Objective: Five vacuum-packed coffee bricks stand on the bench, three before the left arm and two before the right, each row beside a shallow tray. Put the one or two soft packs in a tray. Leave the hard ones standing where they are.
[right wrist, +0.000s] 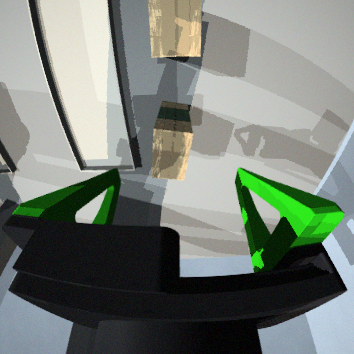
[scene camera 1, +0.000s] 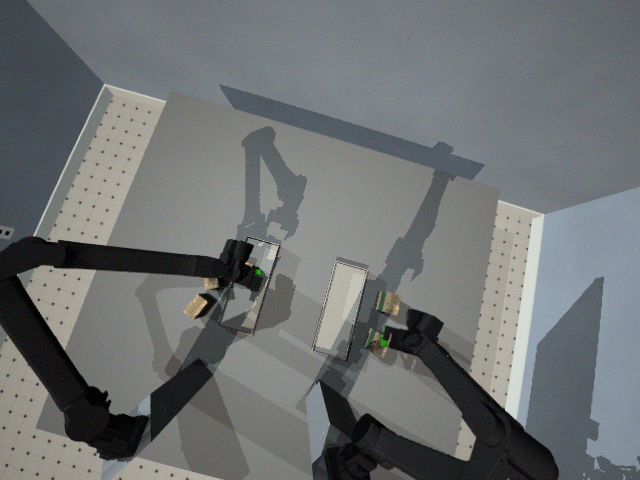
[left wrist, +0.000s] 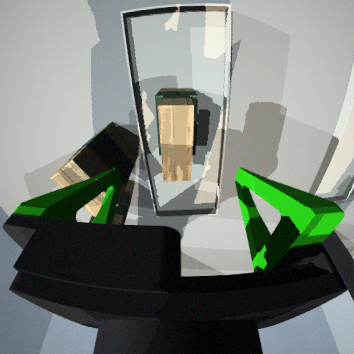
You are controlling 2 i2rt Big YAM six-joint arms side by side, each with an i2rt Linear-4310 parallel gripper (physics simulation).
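Frame: origin at the left arm's base, x back, y right, z up, level; millimetres.
Seen in the pictures: left gripper, fingertip midpoint: [left wrist: 177,174]; right gripper, fingertip midpoint: [right wrist: 177,174] [scene camera 1: 395,338]; left arm's base, link origin: [scene camera 1: 126,437]; right arm's base, link origin: [scene camera 1: 345,467].
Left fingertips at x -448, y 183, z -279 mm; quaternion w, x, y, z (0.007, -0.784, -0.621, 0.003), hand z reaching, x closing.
Offsets run from my left fingertips to a thing's top centre. "*": to the spot under its first point. Level surfaces: height alone.
A coffee brick @(dy +0, dx -4, dz -39 mm) [scene camera 1: 250,265] [left wrist: 176,137] is inside the left tray @(dy +0, dx +38, dz -161 mm) [scene camera 1: 244,307] [left wrist: 227,90], apart from the fingers. My left gripper [scene camera 1: 258,272] [left wrist: 177,174] is open above that tray. Left of the tray are two tan bricks @(* dy -166, dx +136, dz -43 mm) [scene camera 1: 196,305] @(* dy -123, dx +48, dz -43 mm) [scene camera 1: 211,283]; a turned one @(dy -130, dx +28, dz -42 mm) [left wrist: 95,160] shows partly behind a finger in the left wrist view. My right gripper [scene camera 1: 385,338] [right wrist: 177,174] is open over the lower right brick @(dy +558, dx +221, dz -42 mm) [scene camera 1: 377,343] [right wrist: 171,150]. The upper right brick @(dy +597, dx +57, dz -42 mm) [scene camera 1: 388,302] [right wrist: 175,30] stands behind it. Both are beside the right tray @(dy +404, dx +107, dz -161 mm) [scene camera 1: 330,320] [right wrist: 70,75].
The left forearm [scene camera 1: 129,258] reaches in above the bench @(dz -183 mm) [scene camera 1: 180,155] from the left. The right forearm [scene camera 1: 460,382] comes from the lower right. Dark upright panels [scene camera 1: 180,392] [scene camera 1: 333,405] stand near the front. Arm shadows cross the bench and trays.
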